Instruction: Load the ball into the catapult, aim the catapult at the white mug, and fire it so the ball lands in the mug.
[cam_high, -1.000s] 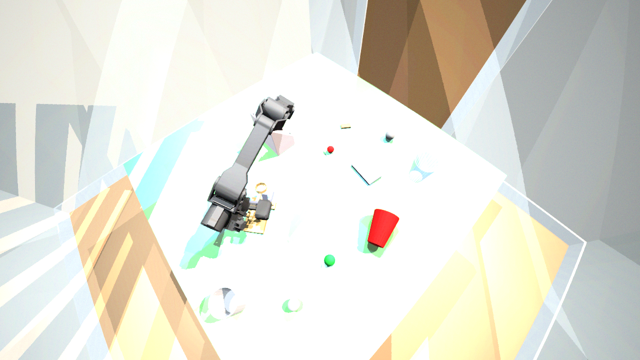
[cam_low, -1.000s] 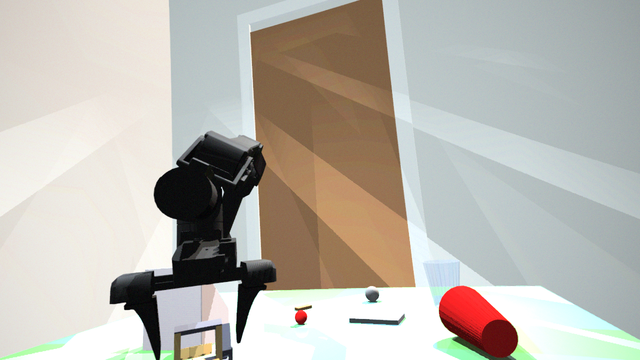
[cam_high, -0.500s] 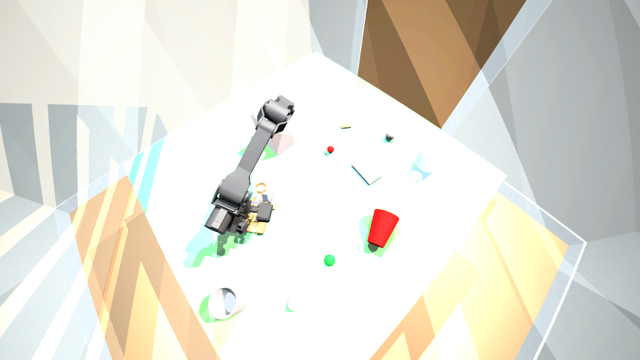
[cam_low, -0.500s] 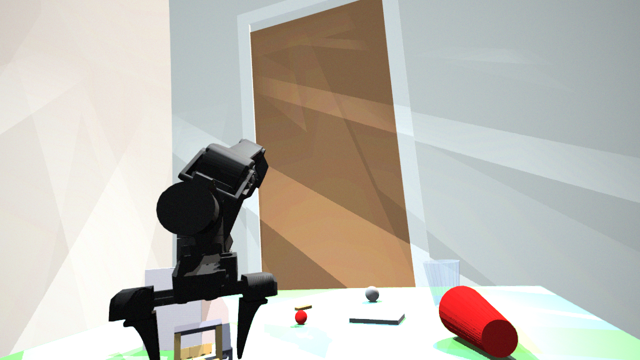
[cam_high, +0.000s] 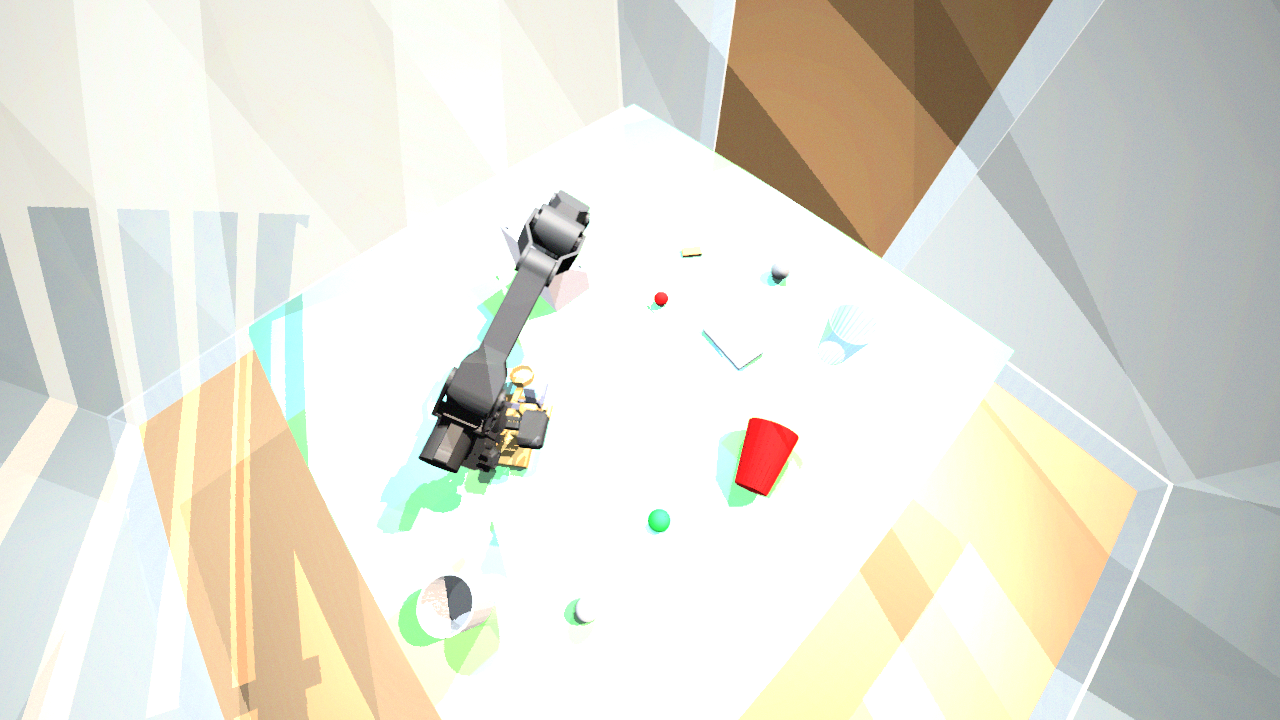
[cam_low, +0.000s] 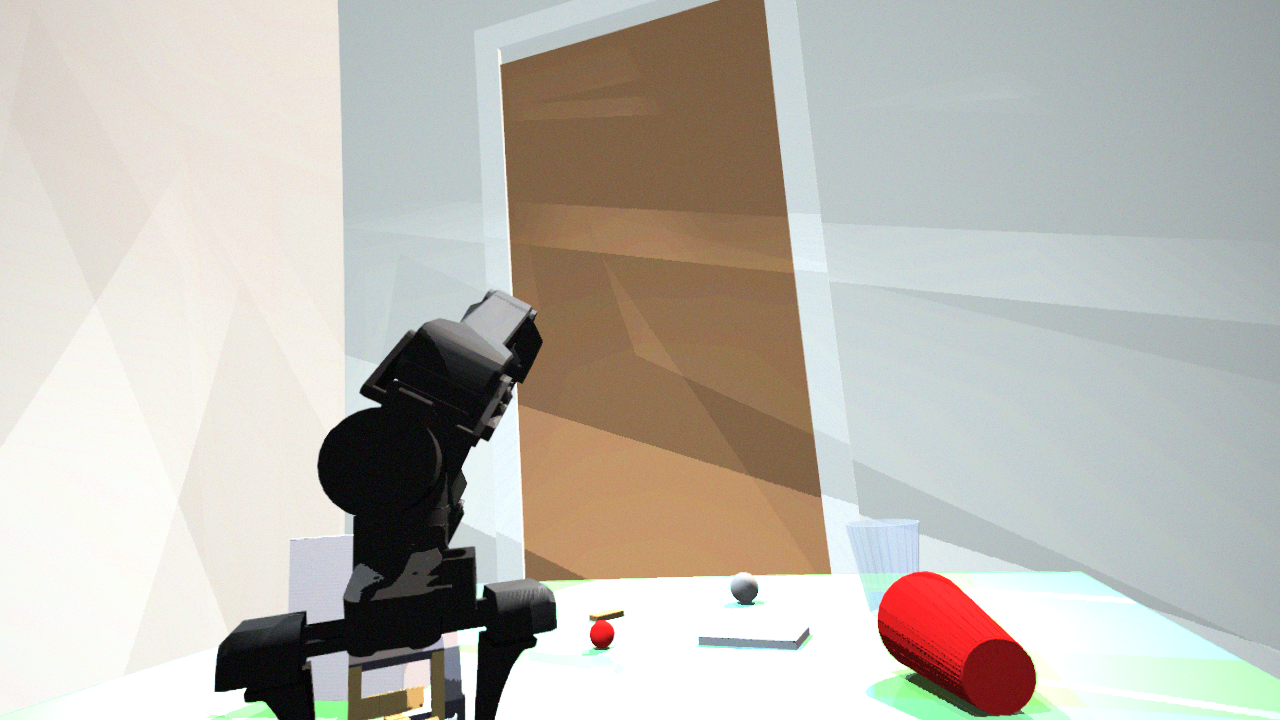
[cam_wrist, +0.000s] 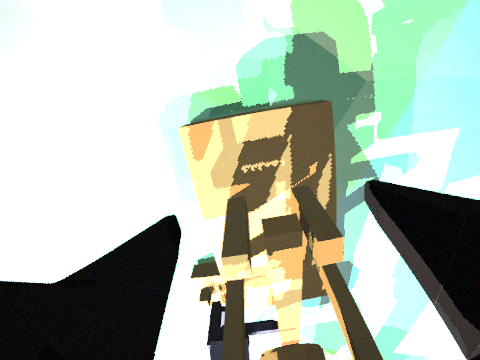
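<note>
My gripper tip is 45 cm to the right of the red ball and 3 cm above it. From my gripper tip the other things lie so: green ball: 31 cm ahead, 8 cm to the left, 2 cm below; then wooden catapult: 7 cm to the left, 3 cm behind, 1 cm above; then white mug: 23 cm to the right, 15 cm ahead, 1 cm below.
</note>
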